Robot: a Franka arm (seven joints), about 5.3 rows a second.
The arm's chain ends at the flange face. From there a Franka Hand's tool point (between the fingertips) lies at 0.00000 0.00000 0.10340 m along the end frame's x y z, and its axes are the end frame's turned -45 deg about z.
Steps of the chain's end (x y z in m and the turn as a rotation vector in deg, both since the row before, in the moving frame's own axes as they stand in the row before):
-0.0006 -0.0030 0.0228 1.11 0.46 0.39
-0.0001 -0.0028 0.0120 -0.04 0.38 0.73
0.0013 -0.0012 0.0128 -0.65 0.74 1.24
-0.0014 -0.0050 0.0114 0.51 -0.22 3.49
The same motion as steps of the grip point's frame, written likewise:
0.0037 -0.0034 0.0228 0.46 1.11 0.39
0.0023 -0.0015 0.0120 -0.30 0.24 0.73
0.0019 0.0018 0.0128 -0.98 0.06 1.24
0.0029 -0.0054 0.0114 0.52 0.21 3.49

